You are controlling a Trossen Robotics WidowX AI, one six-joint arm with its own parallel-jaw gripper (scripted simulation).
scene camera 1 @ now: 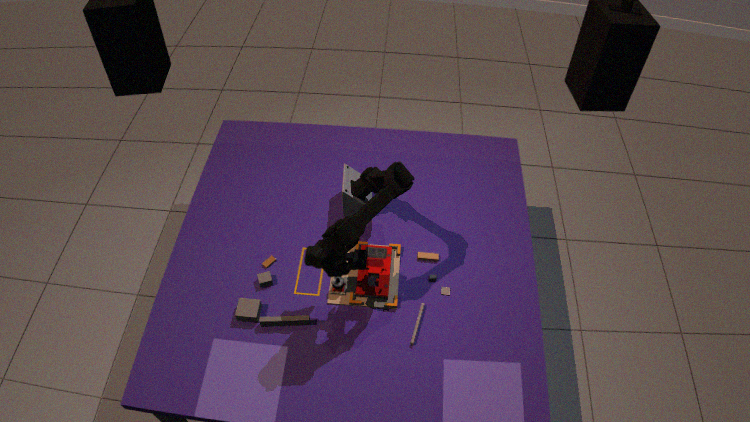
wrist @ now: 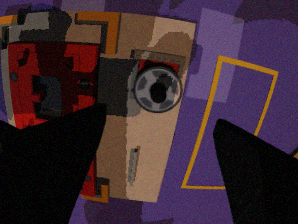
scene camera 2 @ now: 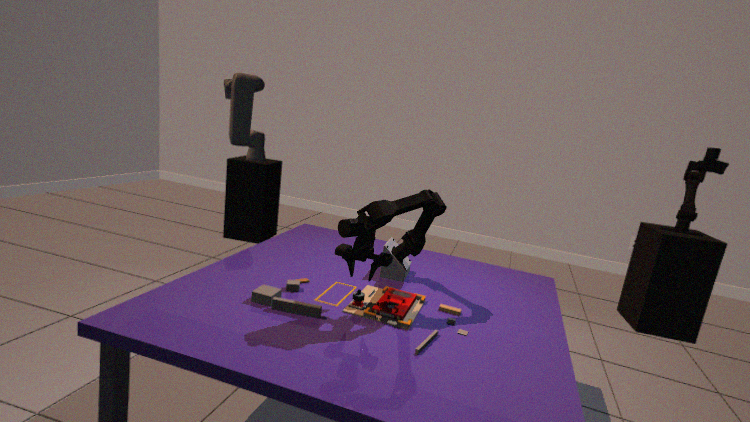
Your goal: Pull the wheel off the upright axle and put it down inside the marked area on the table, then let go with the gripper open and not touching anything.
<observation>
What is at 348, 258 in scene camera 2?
My gripper.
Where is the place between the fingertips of my gripper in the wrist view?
162, 119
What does my gripper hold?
Nothing.
</observation>
